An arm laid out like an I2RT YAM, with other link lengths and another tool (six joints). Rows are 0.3 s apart.
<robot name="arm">
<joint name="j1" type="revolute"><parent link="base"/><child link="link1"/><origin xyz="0.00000 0.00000 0.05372" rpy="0.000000 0.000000 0.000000"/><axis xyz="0 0 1"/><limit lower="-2.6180" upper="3.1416"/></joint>
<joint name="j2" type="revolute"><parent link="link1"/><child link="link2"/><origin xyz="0.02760 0.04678 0.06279" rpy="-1.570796 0.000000 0.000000"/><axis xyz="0 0 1"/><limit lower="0.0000" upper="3.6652"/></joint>
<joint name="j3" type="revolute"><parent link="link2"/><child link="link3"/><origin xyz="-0.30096 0.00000 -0.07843" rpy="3.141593 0.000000 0.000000"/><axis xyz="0 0 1"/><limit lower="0.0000" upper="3.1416"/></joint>
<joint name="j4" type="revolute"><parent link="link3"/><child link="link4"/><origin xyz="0.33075 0.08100 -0.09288" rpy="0.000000 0.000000 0.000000"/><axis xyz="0 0 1"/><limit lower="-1.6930" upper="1.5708"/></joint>
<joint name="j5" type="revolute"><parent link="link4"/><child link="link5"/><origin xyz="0.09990 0.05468 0.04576" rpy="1.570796 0.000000 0.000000"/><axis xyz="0 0 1"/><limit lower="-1.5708" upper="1.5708"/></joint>
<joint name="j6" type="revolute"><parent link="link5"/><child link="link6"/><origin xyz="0.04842 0.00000 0.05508" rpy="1.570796 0.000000 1.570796"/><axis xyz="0 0 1"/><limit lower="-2.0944" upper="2.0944"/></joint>
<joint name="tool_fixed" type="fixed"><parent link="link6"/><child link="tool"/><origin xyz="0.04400 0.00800 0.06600" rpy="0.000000 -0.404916 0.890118"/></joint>
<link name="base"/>
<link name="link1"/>
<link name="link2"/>
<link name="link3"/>
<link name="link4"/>
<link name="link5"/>
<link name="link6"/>
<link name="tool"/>
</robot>
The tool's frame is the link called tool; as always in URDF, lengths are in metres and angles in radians.
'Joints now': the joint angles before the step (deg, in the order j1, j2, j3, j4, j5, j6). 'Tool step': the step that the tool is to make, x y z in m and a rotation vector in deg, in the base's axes. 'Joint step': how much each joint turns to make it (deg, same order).
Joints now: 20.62 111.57 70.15 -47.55 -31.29 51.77
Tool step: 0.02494 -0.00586 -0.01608 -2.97 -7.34 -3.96
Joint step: -0.74 0.00 -2.01 9.38 5.57 3.15
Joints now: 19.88 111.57 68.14 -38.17 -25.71 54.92
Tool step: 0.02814 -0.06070 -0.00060 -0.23 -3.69 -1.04
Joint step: -8.18 -0.02 0.24 -0.24 0.17 -8.03
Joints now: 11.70 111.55 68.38 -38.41 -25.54 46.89
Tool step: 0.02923 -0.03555 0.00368 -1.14 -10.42 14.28
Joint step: -3.86 0.00 1.31 0.02 0.00 -20.35
